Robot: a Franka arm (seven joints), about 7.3 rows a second.
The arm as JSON. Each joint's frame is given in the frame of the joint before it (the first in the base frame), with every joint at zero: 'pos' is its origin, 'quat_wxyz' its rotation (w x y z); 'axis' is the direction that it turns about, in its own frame. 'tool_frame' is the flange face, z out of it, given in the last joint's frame.
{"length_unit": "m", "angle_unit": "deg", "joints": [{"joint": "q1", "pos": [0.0, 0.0, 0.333], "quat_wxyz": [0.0, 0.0, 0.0, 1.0], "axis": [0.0, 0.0, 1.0]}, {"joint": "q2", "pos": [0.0, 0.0, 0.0], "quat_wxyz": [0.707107, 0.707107, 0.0, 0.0], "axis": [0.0, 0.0, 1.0]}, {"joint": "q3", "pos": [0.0, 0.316, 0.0], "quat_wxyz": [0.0, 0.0, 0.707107, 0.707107], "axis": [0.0, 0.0, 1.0]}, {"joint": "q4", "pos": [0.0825, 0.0, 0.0], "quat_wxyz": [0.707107, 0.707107, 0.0, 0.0], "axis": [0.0, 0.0, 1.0]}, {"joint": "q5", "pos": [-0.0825, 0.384, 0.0], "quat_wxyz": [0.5, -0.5, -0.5, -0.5], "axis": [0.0, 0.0, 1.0]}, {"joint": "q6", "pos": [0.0, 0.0, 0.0], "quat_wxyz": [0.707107, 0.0, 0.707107, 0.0], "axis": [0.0, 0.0, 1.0]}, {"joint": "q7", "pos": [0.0, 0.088, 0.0], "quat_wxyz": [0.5, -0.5, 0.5, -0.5], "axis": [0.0, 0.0, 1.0]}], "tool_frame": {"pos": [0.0, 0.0, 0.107], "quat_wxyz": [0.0, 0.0, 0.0, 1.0]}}
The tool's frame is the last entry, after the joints.
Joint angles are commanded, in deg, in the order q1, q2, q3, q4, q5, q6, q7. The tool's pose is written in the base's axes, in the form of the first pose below.
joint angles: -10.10 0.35 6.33 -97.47 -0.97 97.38 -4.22
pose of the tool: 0.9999 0.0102 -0.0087 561.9; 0.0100 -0.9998 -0.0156 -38.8; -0.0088 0.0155 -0.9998 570.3; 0 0 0 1
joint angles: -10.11 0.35 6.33 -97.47 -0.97 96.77 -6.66
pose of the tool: 0.9984 0.0525 -0.0193 560.8; 0.0522 -0.9985 -0.0149 -38.8; -0.0200 0.0139 -0.9997 569.4; 0 0 0 1
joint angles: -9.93 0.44 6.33 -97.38 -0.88 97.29 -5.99
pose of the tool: 0.9990 0.0438 -0.0101 562.4; 0.0436 -0.9990 -0.0138 -37.0; -0.0107 0.0133 -0.9999 570.1; 0 0 0 1
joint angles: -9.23 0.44 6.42 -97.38 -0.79 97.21 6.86
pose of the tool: 0.9860 -0.1661 -0.0112 562.7; -0.1662 -0.9860 -0.0123 -29.1; -0.0090 0.0140 -0.9999 569.9; 0 0 0 1
